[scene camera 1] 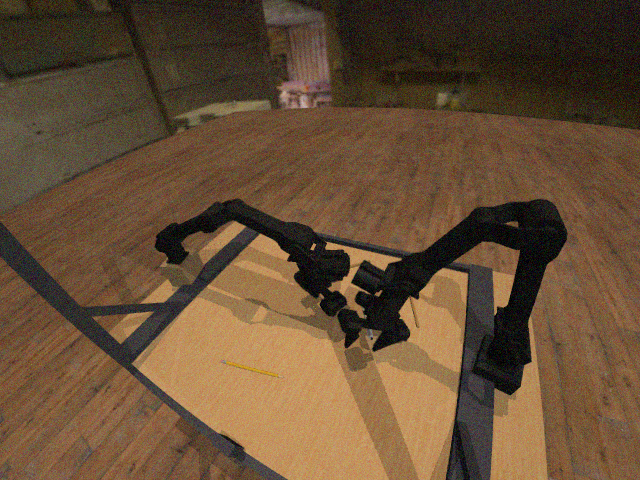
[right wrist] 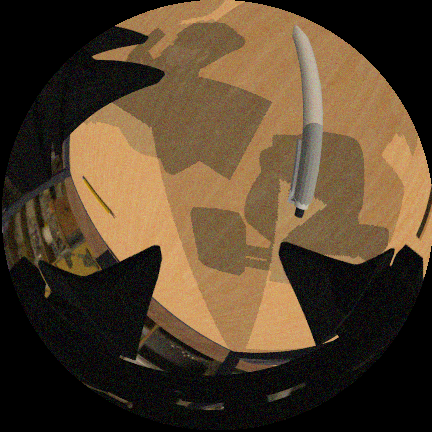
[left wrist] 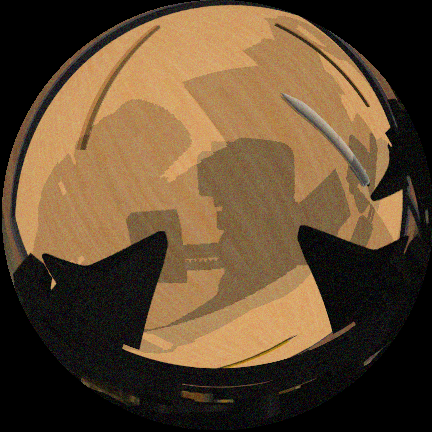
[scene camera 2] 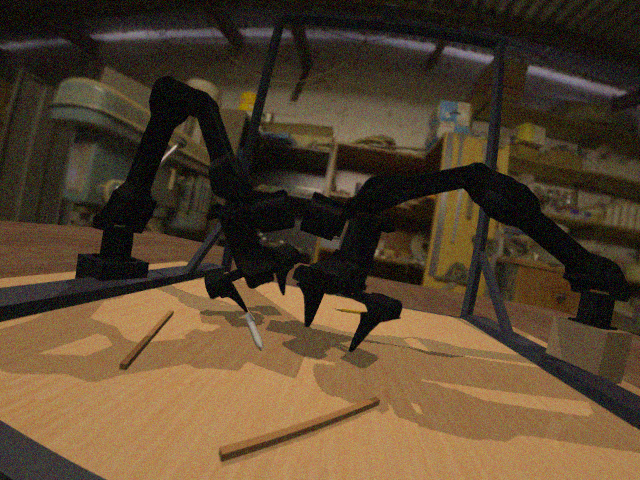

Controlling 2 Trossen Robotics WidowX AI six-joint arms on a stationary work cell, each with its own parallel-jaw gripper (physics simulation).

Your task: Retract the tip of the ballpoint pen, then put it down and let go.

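Frame: origin at the left arm's base, x ahead, y left, z up, level; millimetres.
Seen in the pictures: left gripper, fingertip midpoint: (right wrist: 151,53) (left wrist: 234,235) (scene camera 2: 327,338); right gripper, fingertip midpoint: (scene camera 1: 359,348) (right wrist: 221,251) (left wrist: 373,228) (scene camera 2: 265,302); left arm's base, link origin: (scene camera 1: 178,257) (scene camera 2: 592,324); right arm's base, link origin: (scene camera 1: 502,358) (scene camera 2: 114,258).
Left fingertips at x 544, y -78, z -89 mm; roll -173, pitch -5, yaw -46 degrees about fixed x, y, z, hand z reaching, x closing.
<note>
Pixels of each thing's top centre, then the offset from my left fingertips to it.
- white ballpoint pen, top centre: (right wrist: 310,90) (left wrist: 344,144) (scene camera 2: 254,324) (scene camera 1: 366,316) dx +122, dy -26, dz -2 mm
- yellow pencil, top centre: (left wrist: 253,359) (right wrist: 91,194) (scene camera 2: 368,311) (scene camera 1: 250,368) dx -162, dy -218, dz -5 mm
- short wooden stick, top centre: (left wrist: 330,58) (scene camera 2: 153,330) (scene camera 1: 412,301) dx +259, dy +43, dz -7 mm
- longer wooden stick, top centre: (scene camera 2: 316,421) (left wrist: 115,66) dx +48, dy +181, dz -7 mm
A grey and white ballpoint pen (scene camera 1: 370,334) (scene camera 2: 254,331) (left wrist: 325,127) (right wrist: 312,110) lies on the table. Its black button (right wrist: 299,212) sticks out at the clip end, which points towards my right gripper in the right wrist view. The writing tip is too small to tell whether it is in or out. My right gripper (scene camera 1: 361,346) (scene camera 2: 265,302) (right wrist: 221,251) is open and empty, with one finger close to the button end. My left gripper (scene camera 2: 329,338) (left wrist: 234,235) is open and empty above the table, beside the right gripper; its fingertips are hidden in scene camera 1.
A yellow pencil (scene camera 1: 251,368) (scene camera 2: 349,310) (right wrist: 98,196) lies on the table. A short wooden stick (scene camera 1: 415,312) (scene camera 2: 147,338) and a longer wooden stick (scene camera 2: 299,428) (left wrist: 117,80) also lie there. The two wrists are close together. A dark frame (scene camera 1: 480,310) edges the table.
</note>
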